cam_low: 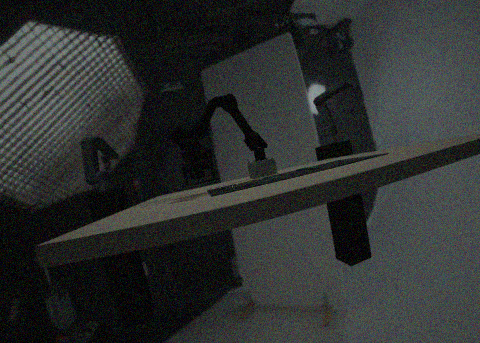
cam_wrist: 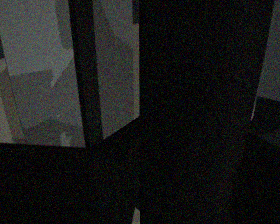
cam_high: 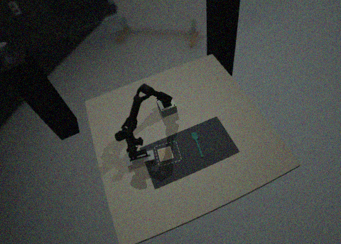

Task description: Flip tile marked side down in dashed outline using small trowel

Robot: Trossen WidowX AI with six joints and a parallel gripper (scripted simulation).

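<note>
Right now the tile is 20 cm to the left of my gripper tip, 8 cm below it and 2 cm ahead of it. Also, from my gripper tip: dark mat (36 cm to the left, 10 cm below, 6 cm ahead); then teal trowel (44 cm to the left, 8 cm below, 3 cm ahead).
</note>
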